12 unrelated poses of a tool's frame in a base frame.
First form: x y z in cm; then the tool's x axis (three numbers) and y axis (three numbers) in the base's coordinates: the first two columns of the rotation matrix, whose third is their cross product.
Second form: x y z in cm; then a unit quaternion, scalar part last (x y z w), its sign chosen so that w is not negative. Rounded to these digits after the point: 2 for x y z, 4 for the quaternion.
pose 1, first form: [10.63, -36.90, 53.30, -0.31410, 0.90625, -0.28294, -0.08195, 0.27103, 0.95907]
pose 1, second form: [10.63, -36.90, 53.30, 0.3262, 0.6317, 0.5080, 0.4863]
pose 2, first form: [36.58, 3.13, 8.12, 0.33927, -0.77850, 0.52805, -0.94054, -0.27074, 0.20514]
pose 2, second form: [36.58, 3.13, 8.12, 0.7801, -0.5509, 0.1639, 0.2472]
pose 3, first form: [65.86, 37.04, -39.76, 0.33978, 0.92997, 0.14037, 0.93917, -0.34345, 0.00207]
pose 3, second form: [65.86, 37.04, -39.76, -0.8175, -0.5716, -0.0583, 0.0395]
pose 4, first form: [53.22, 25.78, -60.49, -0.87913, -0.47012, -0.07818, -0.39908, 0.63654, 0.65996]
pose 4, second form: [53.22, 25.78, -60.49, 0.2406, -0.9032, -0.3519, 0.0505]
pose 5, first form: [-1.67, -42.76, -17.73, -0.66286, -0.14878, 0.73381, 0.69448, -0.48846, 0.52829]
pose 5, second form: [-1.67, -42.76, -17.73, -0.3156, -0.4322, -0.8029, 0.2626]
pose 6, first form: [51.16, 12.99, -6.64, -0.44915, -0.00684, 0.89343, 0.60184, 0.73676, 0.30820]
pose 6, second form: [51.16, 12.99, -6.64, -0.1877, -0.7926, -0.3105, 0.4901]
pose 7, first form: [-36.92, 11.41, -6.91, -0.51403, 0.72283, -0.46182, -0.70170, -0.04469, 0.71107]
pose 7, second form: [-36.92, 11.41, -6.91, 0.0109, 0.4845, 0.7227, 0.4928]
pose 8, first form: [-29.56, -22.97, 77.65, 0.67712, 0.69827, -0.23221, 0.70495, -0.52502, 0.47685]
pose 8, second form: [-29.56, -22.97, 77.65, 0.8732, 0.4017, -0.0061, 0.2758]
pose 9, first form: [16.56, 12.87, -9.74, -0.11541, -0.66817, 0.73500, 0.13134, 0.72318, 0.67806]
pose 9, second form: [16.56, 12.87, -9.74, 0.1982, -0.6772, -0.3148, 0.6348]
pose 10, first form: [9.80, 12.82, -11.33, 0.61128, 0.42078, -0.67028, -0.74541, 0.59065, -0.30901]
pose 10, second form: [9.80, 12.82, -11.33, -0.2941, 0.2760, 0.3438, 0.8480]
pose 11, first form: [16.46, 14.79, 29.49, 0.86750, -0.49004, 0.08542, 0.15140, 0.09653, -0.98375]
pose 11, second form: [16.46, 14.79, 29.49, -0.6350, 0.1333, -0.2202, 0.7283]
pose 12, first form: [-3.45, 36.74, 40.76, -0.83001, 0.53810, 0.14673, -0.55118, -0.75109, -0.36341]
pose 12, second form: [-3.45, 36.74, 40.76, 0.0164, -0.1993, 0.9356, 0.2911]
